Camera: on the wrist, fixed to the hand. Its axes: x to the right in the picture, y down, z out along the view.
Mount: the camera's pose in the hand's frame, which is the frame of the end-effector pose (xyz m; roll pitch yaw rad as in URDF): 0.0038 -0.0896 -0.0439 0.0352 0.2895 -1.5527
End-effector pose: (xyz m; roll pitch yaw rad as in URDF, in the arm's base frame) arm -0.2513 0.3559 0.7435 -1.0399 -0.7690 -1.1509
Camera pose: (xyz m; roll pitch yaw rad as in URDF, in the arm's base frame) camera -0.3418 0.3544 0.7857 0.9476 -0.5259 2.9984
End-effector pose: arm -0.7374 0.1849 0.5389 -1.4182 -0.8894 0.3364
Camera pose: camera -0.7764 0.1109 0.5934 1.2628 -0.6220 -2.2508
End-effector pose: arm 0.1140 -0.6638 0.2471 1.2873 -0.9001 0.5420
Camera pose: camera 0.1732 -0.6082 0.1890 1.6056 0.6533 0.5496
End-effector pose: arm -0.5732 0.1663 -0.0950 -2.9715 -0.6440 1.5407
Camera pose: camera -0.6550 0.1367 -0.0460 2.4794 -0.3738 -2.8971
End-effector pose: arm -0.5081 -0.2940 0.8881 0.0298 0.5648 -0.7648
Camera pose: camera -0.5849 -0.3426 0.8467 -0.5544 0.2780 -2.4958
